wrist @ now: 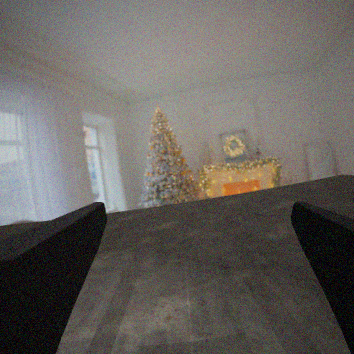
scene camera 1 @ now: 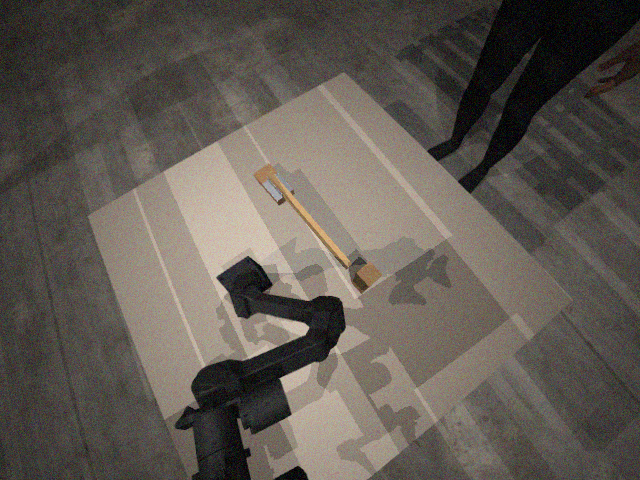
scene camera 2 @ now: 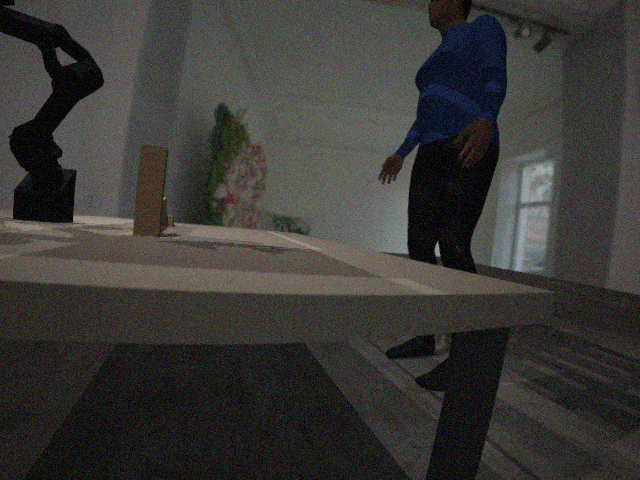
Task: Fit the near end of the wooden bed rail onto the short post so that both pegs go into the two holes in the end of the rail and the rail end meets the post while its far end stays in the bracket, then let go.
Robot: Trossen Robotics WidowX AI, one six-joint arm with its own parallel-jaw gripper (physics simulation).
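Seen in the pictures: gripper, fingertip midpoint: (wrist: 200, 212); arm's base, link origin: (scene camera 1: 247, 281) (scene camera 2: 48, 181).
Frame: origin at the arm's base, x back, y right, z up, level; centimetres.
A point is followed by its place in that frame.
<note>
The wooden bed rail (scene camera 1: 314, 225) @(x -28.0, y 0.1, z -2.4 cm) runs slantwise above the table in scene camera 1. Its far end lies in the bracket (scene camera 1: 273, 189) @(x -27.8, y -23.0, z -6.5 cm), between grey side plates. Its near end is close beside the short post (scene camera 1: 368, 275) @(x -26.3, y 24.6, z 7.9 cm) (scene camera 2: 149, 191) @(x -26.6, y 27.0, z -1.2 cm), which stands upright. The pegs and end holes cannot be made out, nor whether rail and post touch. My gripper (wrist: 200, 212) @(x 15.9, y 42.6, z 40.7 cm) is open and empty in the wrist view, its fingers wide apart. In scene camera 1 the hand is raised left of the rail's near end, apart from rail and post; its fingertips cannot be made out there.
The arm (scene camera 1: 289, 359) @(x -1.1, y 25.8, z 28.8 cm) (scene camera 2: 62, 87) @(x -9.1, y 27.5, z 16.0 cm) reaches up from the lower left in scene camera 1, its elbow below the post. The table (scene camera 1: 408, 124) (scene camera 2: 258, 317) @(x -36.4, y 71.6, z -11.9 cm) bears shadows. A person (scene camera 1: 509, 98) (scene camera 2: 457, 108) stands beyond the table's right edge.
</note>
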